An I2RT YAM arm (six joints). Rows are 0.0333 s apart.
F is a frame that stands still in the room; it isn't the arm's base.
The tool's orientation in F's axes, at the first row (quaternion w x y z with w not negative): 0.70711 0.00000 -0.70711 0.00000
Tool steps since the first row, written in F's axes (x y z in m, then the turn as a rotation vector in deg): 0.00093 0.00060 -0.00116 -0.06 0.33 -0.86; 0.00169 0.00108 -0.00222 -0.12 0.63 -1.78; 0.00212 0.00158 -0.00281 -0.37 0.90 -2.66; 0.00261 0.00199 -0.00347 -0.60 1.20 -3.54; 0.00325 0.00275 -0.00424 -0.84 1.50 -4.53; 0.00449 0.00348 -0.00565 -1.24 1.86 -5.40; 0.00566 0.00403 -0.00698 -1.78 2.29 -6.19; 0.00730 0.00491 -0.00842 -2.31 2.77 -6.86; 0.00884 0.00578 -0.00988 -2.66 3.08 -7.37; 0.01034 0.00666 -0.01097 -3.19 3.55 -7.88; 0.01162 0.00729 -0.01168 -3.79 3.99 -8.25
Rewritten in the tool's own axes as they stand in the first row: -0.00116 0.00060 -0.00093 -0.86 0.33 0.06; -0.00222 0.00108 -0.00169 -1.78 0.63 0.12; -0.00281 0.00158 -0.00212 -2.66 0.90 0.37; -0.00347 0.00199 -0.00261 -3.54 1.20 0.60; -0.00424 0.00275 -0.00325 -4.53 1.50 0.84; -0.00565 0.00348 -0.00449 -5.40 1.86 1.24; -0.00698 0.00403 -0.00566 -6.19 2.29 1.78; -0.00842 0.00491 -0.00730 -6.86 2.77 2.31; -0.00988 0.00578 -0.00884 -7.37 3.08 2.66; -0.01097 0.00666 -0.01034 -7.88 3.55 3.19; -0.01168 0.00729 -0.01162 -8.25 3.99 3.79
